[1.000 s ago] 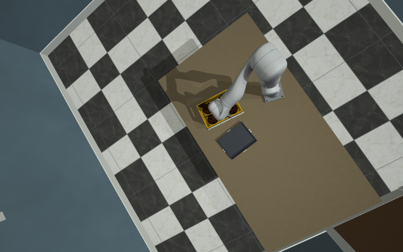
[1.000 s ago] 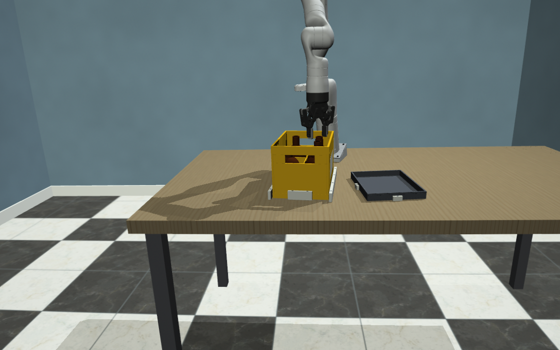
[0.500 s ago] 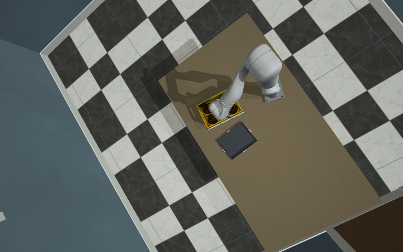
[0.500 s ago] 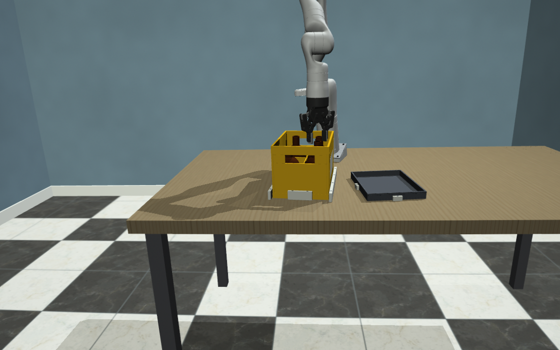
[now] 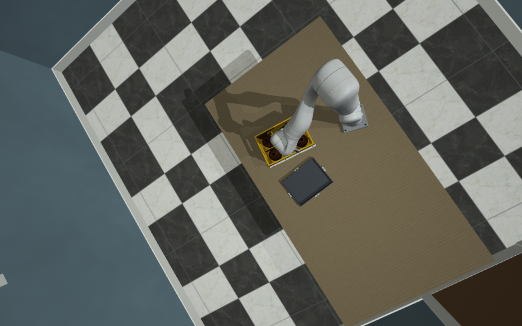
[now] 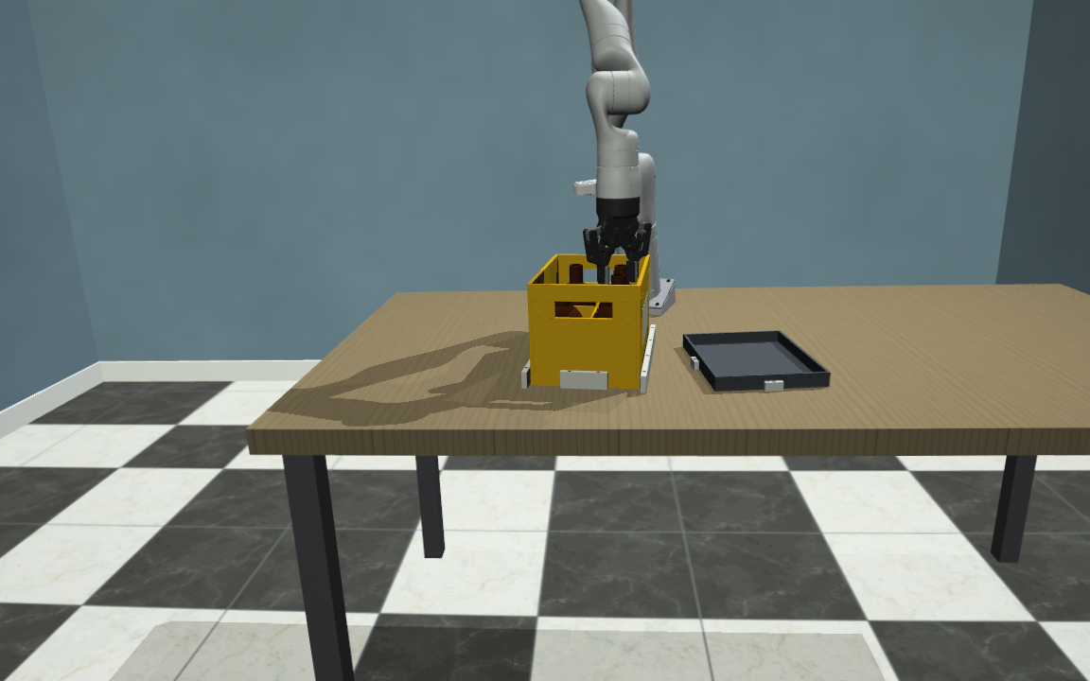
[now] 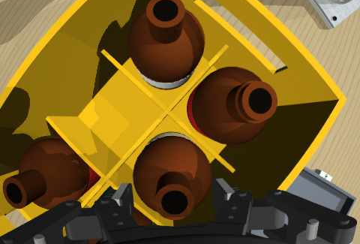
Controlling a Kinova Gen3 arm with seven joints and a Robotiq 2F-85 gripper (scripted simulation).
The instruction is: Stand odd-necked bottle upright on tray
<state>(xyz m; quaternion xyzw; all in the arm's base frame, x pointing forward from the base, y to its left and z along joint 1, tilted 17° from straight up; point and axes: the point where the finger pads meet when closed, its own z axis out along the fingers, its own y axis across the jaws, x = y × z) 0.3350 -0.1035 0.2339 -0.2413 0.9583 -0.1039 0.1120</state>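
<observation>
My gripper is now 80 mm above the yellow crate, 40 mm to the left of it and 10 mm past it. Round my hand: brown bottle 80 mm behind, 70 mm below, 20 mm to the left; dark tray 230 mm to the left, 150 mm below, 70 mm ahead.
</observation>
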